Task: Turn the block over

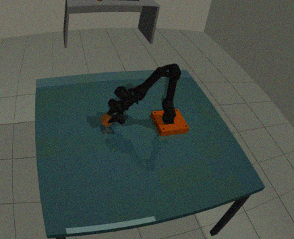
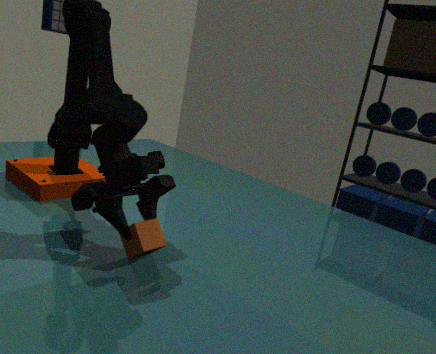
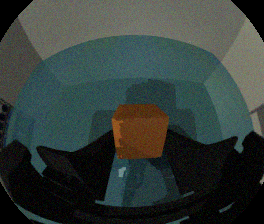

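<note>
Now: gripper tip 1 cm past the orange block and 1 cm above it.
</note>
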